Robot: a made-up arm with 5 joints.
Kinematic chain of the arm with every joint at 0, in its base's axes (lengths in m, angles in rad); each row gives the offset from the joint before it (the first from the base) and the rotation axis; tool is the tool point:
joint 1: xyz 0 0 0.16 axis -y
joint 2: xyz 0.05 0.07 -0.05 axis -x
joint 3: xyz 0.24 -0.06 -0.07 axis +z
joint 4: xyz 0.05 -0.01 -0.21 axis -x
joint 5: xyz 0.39 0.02 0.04 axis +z
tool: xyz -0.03 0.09 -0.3
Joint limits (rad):
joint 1: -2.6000..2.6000
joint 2: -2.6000..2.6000
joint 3: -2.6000..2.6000
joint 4: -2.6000..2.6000
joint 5: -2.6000..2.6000
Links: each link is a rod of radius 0.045 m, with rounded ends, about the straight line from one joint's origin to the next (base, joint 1, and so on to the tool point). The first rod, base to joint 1, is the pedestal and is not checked.
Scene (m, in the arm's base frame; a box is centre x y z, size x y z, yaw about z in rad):
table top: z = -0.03
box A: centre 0.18 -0.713 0.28 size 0.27 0.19 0.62 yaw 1
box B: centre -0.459 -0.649 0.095 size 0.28 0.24 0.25 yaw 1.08
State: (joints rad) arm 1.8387 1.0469 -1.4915 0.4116 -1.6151
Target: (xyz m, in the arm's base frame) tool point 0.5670 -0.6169 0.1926
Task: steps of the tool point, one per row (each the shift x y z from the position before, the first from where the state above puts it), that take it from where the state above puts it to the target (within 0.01 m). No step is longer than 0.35 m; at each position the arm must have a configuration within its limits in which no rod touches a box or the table.
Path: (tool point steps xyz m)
1: 0.1158 -0.0214 0.2009
2: 0.1509 0.0459 0.1806
3: 0.1583 0.1121 0.1408
4: 0.1362 0.1646 0.0904
5: 0.1741 -0.1244 -0.1977
6: 0.0984 -0.0803 -0.2753
7: -0.0078 -0.0209 -0.3062

